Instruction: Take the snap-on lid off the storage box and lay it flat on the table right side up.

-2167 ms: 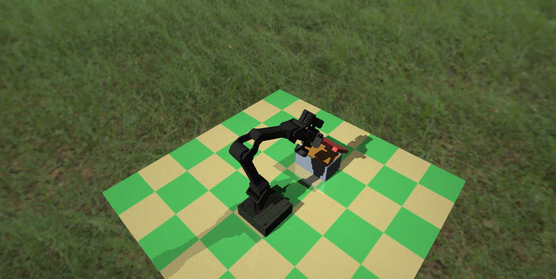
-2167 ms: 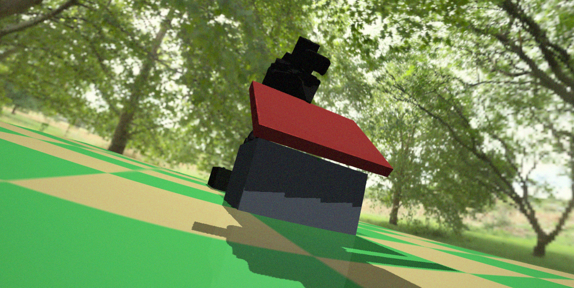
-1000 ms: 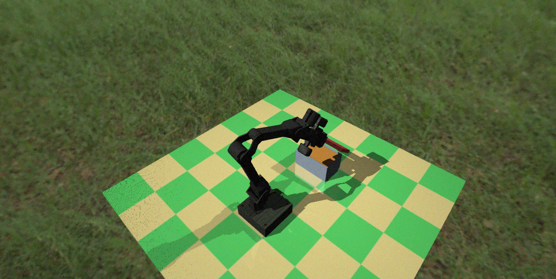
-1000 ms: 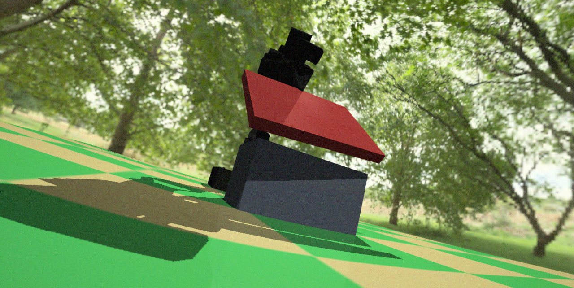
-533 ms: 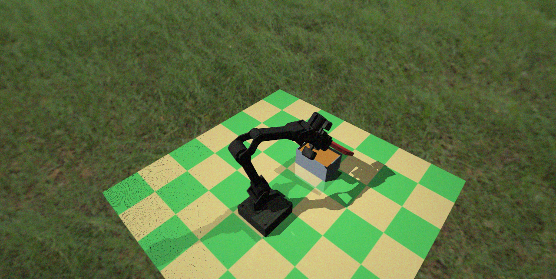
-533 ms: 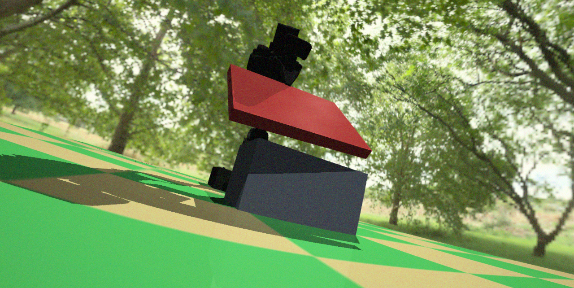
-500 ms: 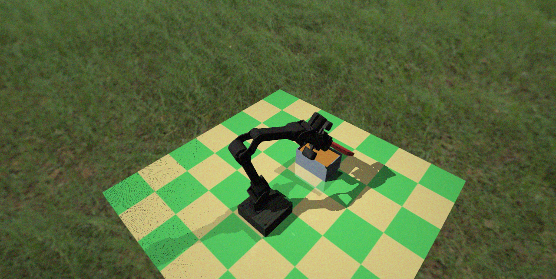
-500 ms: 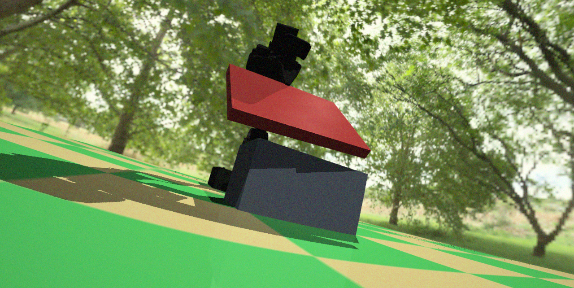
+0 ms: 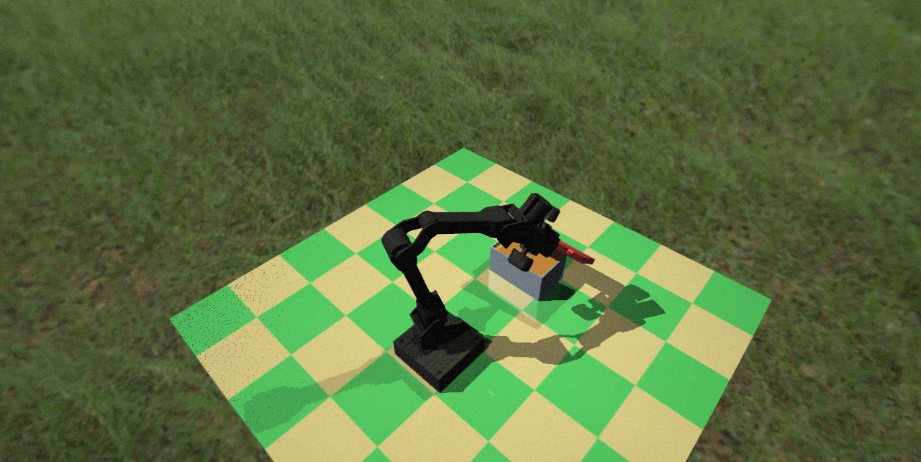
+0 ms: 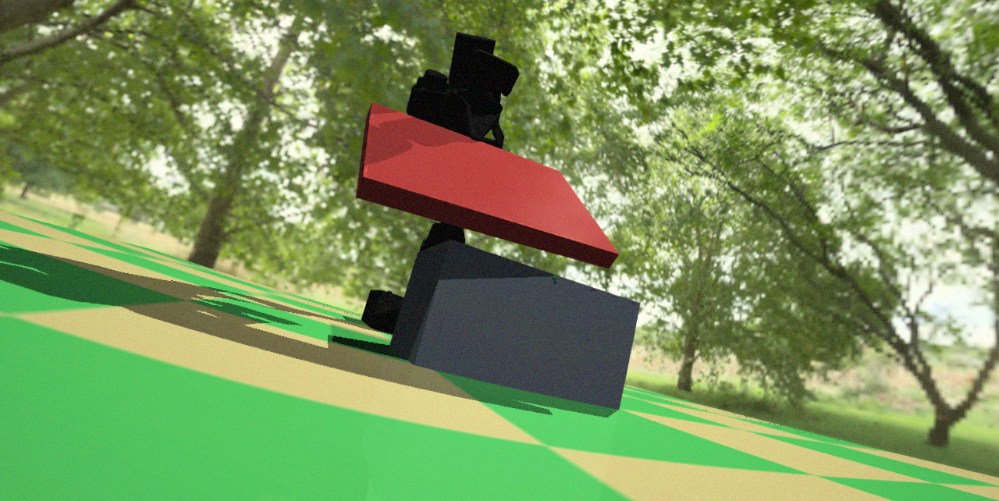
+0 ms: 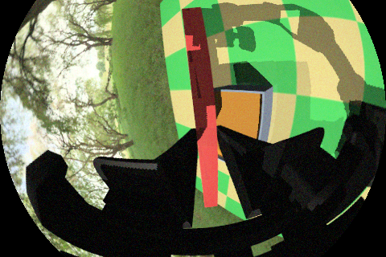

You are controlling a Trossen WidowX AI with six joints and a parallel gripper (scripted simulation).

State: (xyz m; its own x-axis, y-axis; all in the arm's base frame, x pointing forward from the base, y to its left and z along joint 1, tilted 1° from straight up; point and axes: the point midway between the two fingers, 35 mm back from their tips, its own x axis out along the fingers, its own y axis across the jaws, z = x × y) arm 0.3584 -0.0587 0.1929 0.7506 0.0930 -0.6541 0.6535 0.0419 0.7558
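The red lid is 6 cm ahead of my gripper tip, 5 cm below it and 2 cm to the left of it. The rest, counted from my gripper tip: grey-blue storage box 18 cm below, 8 cm to the left, 4 cm ahead.
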